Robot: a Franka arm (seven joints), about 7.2 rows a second.
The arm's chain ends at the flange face. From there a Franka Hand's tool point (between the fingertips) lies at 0.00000 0.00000 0.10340 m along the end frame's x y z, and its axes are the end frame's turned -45 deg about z.
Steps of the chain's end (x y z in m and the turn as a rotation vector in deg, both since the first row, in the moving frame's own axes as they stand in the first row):
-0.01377 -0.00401 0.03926 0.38 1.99 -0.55
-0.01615 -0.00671 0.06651 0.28 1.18 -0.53
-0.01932 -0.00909 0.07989 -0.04 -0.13 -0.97
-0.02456 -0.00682 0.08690 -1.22 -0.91 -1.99
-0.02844 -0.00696 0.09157 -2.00 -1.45 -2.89
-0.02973 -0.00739 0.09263 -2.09 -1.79 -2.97
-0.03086 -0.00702 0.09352 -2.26 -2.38 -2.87
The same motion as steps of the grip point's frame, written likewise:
-0.00387 -0.01053 0.03920 -1.14 1.68 -0.55
-0.00481 -0.01502 0.06649 -0.64 1.03 -0.53
-0.00745 -0.02020 0.07989 0.06 -0.12 -0.97
-0.01525 -0.02175 0.08686 -0.22 -1.51 -1.99
-0.01957 -0.02422 0.09147 -0.39 -2.44 -2.89
-0.02073 -0.02574 0.09251 -0.21 -2.74 -2.97
-0.02278 -0.02679 0.09335 0.08 -3.28 -2.87

